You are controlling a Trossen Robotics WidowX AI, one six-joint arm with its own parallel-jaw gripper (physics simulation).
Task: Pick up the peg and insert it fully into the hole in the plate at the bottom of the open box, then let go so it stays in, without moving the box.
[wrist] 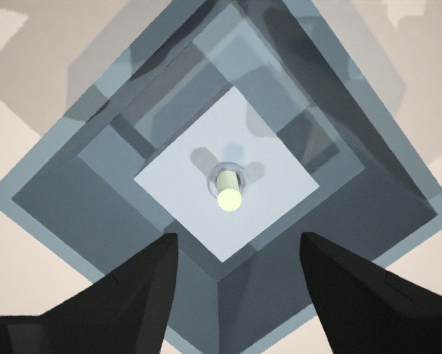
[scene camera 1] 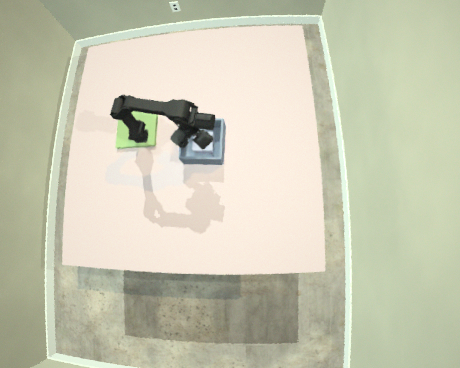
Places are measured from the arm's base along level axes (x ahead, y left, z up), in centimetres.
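Pixels of known places: gripper, fingertip midpoint: (wrist: 239,244) (scene camera 1: 196,135); arm's base at its link origin: (scene camera 1: 141,136).
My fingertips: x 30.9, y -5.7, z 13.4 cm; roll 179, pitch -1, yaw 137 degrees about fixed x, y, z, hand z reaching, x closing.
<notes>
For each thing: its top centre in the pictures, then the offset to it from my fingertips. Level surfaces: height alone.
- pale yellow peg at its top centre: (wrist: 229,200) dx +0.9, dy +1.0, dz -7.1 cm
- white plate at its top centre: (wrist: 228,184) (scene camera 1: 202,140) dx +0.8, dy +1.1, dz -9.8 cm
- open blue-grey box at its top centre: (wrist: 231,207) (scene camera 1: 201,138) dx +0.8, dy +1.1, dz -6.1 cm
- pale pink table top at its surface level: dz -15.9 cm
The pale yellow peg (wrist: 229,199) stands in the ringed hole of the white plate (wrist: 175,180) (scene camera 1: 195,148), with its upper part showing above the ring. It looks upright or nearly so; how deep it sits cannot be told. The plate lies at the bottom of the open blue-grey box (wrist: 50,146) (scene camera 1: 202,160). My gripper (wrist: 239,244) (scene camera 1: 191,140) is open and empty above the box. In the wrist view its black fingers are wide apart, with the peg beyond the tips and touching neither. The peg cannot be made out in the scene view.
A green square (scene camera 1: 150,139) lies under the arm's base, left of the box. The arm (scene camera 1: 155,106) reaches over from it to the box. The box walls stand around the plate on all sides. The pale pink table top (scene camera 1: 270,200) extends around the box.
</notes>
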